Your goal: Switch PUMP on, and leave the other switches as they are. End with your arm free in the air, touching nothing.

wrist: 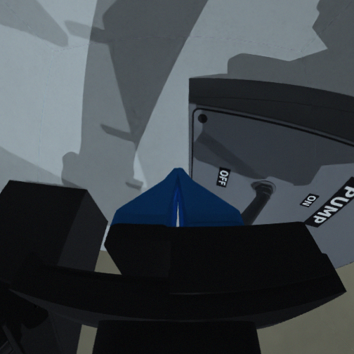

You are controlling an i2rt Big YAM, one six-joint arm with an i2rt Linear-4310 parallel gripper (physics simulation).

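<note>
My gripper point(177, 174) is shut and empty, its blue fingertips together, to the left of the lever. The grey switch panel point(240, 135) shows at the right. Its PUMP label point(336, 202) is at the right edge. The dark toggle lever point(258, 201) stands between the OFF label point(223, 177) and the ON label point(309, 200). From its round base it runs down and left in the view, on the OFF side; its far end is hidden behind my gripper. Whether the fingers touch the panel or lever cannot be told. Other switches do not show.
The panel sits on a dark raised box point(265, 92), whose side wall runs along its upper edge. A pale surface point(165, 90) with arm shadows lies beyond and to the left. A beige surface point(320, 315) shows at the lower right.
</note>
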